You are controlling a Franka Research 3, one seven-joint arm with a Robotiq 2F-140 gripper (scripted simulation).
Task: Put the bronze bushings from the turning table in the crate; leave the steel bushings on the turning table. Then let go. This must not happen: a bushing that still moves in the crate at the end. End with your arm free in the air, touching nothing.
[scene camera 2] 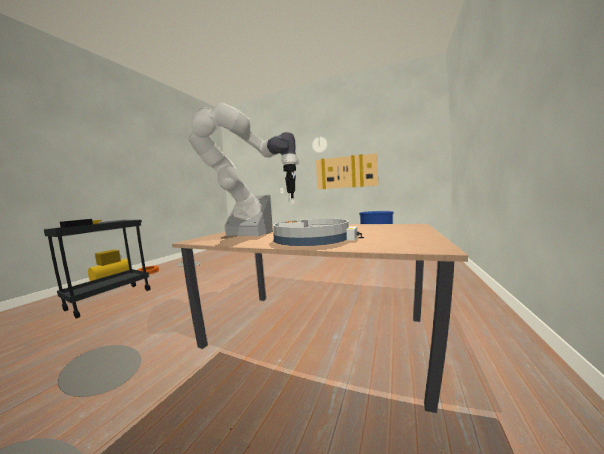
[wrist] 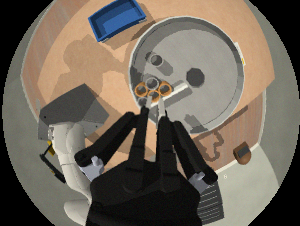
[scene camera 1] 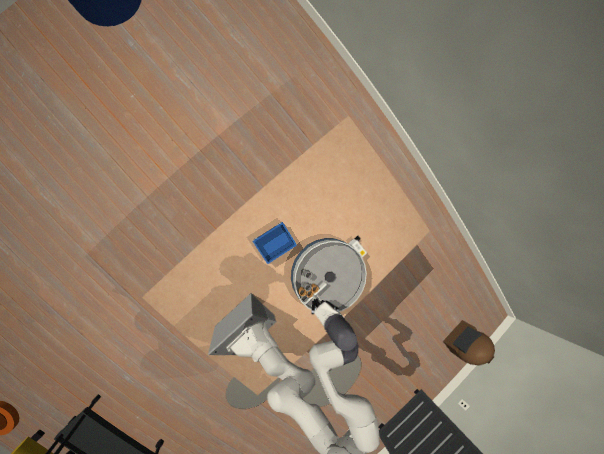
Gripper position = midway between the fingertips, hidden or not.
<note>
In view: my gripper (wrist: 154,103), a blue crate (scene camera 1: 272,244) and a grey turning table (wrist: 193,53).
</note>
